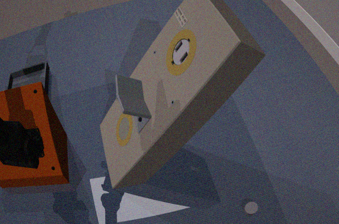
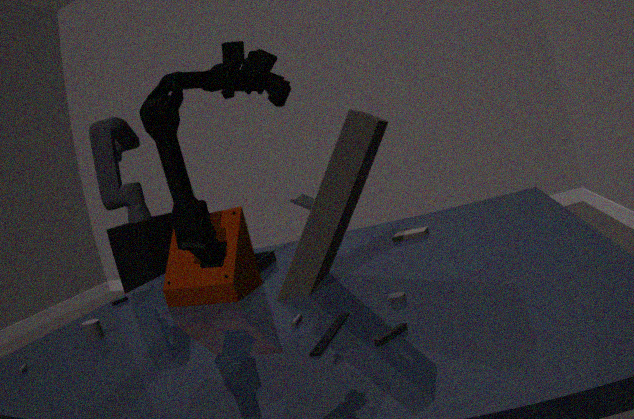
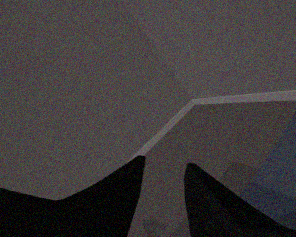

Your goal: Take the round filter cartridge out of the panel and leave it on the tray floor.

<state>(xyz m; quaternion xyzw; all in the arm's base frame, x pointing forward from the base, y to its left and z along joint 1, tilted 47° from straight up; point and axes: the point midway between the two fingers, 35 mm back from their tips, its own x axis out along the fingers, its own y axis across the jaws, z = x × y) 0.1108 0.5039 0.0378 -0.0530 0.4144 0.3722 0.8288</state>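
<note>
The round grey filter cartridge lies 310 mm to the right of my gripper tip, 240 mm below it and 210 mm ahead of it. The rest, counted from my gripper tip: tan service panel 320 mm to the right, 320 mm below, 170 mm ahead.
</note>
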